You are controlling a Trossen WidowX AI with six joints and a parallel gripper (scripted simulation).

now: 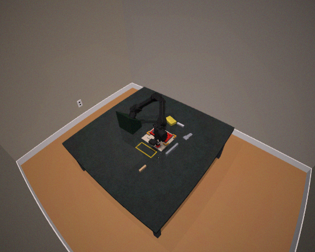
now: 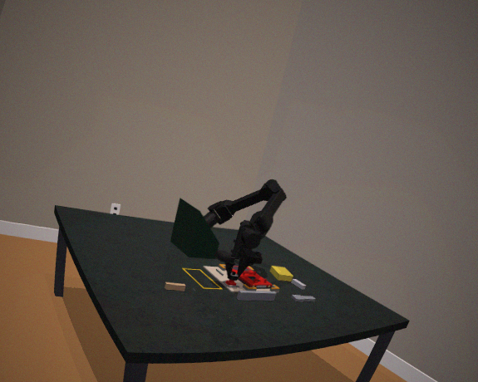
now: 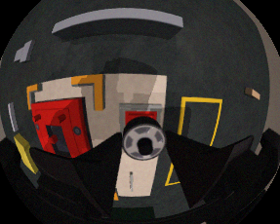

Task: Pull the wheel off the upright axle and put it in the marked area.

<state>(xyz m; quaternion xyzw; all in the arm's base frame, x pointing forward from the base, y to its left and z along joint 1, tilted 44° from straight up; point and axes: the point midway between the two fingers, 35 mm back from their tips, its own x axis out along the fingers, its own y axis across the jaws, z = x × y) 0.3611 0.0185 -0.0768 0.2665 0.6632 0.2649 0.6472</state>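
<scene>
Now: gripper tip 10 mm past the axle and 10 mm above it. From my gripper tip the other things lie so: dark wheel right at my gripper tip; then yellow block 340 mm to the left, 110 mm behind, 30 mm below; then tan block 270 mm to the right, 50 mm ahead, 30 mm below.
</scene>
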